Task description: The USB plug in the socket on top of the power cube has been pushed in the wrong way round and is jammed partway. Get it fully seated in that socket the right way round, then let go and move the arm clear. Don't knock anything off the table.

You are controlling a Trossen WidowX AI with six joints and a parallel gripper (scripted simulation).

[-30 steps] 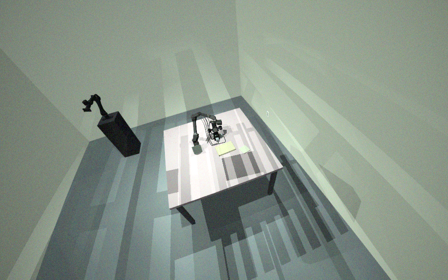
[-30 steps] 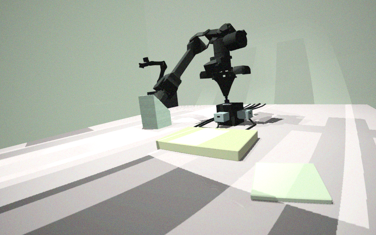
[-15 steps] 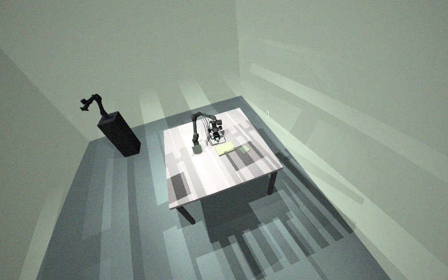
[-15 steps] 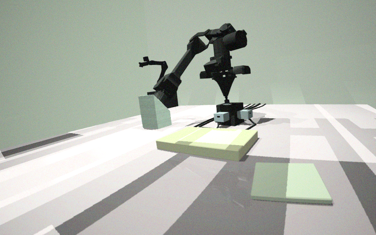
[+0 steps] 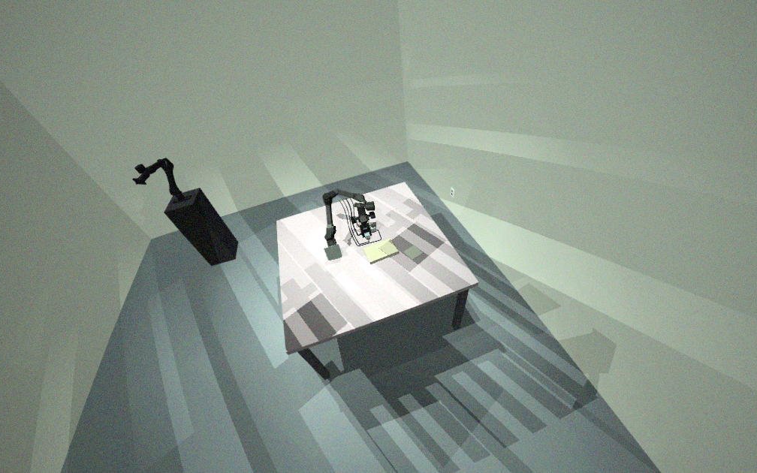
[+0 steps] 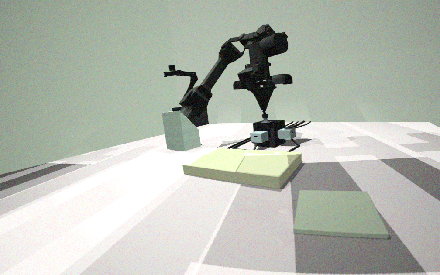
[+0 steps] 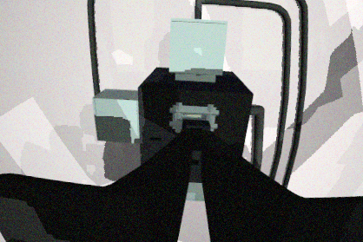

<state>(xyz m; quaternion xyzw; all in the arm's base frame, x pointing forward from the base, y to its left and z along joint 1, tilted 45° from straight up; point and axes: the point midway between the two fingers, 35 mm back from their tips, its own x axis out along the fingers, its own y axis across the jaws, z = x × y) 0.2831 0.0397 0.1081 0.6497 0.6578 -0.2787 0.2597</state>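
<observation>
Now: gripper tip 50 mm above the metal-rimmed socket and 10 mm to the right of it. Round my gripper tip: yellow-green slab 210 mm to the right, 100 mm below, 60 mm ahead; then USB plug 20 mm below; then thin green slab 310 mm to the right, 290 mm ahead, 110 mm below.
</observation>
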